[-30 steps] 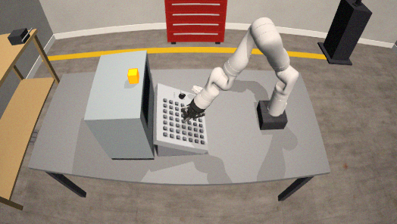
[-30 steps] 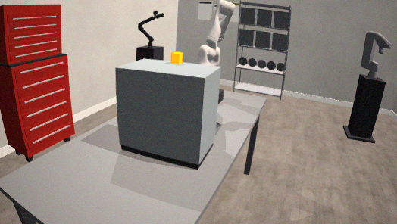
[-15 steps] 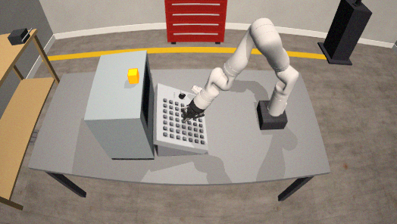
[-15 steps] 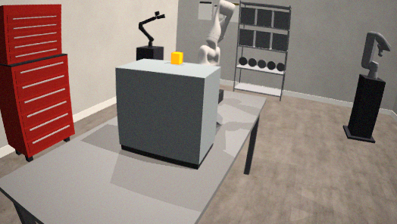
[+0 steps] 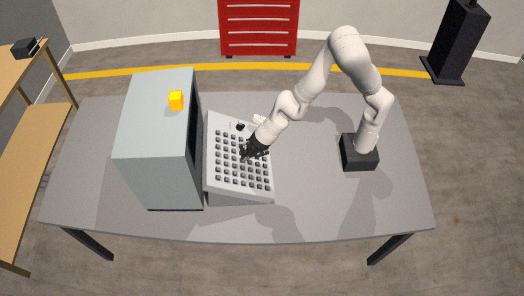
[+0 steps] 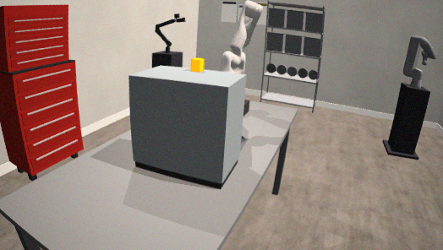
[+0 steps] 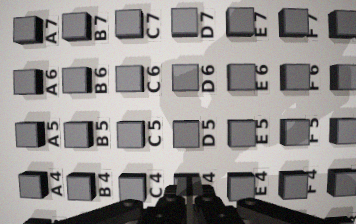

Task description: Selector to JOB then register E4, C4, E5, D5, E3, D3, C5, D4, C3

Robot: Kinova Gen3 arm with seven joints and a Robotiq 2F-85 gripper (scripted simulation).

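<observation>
The key D4 is 20 mm below my hand and 10 mm ahead of it. The rest, counted from my hand: key C4: 40 mm ahead; key B4: 70 mm ahead, 10 mm above; key: 40 mm ahead, 30 mm to the left.
</observation>
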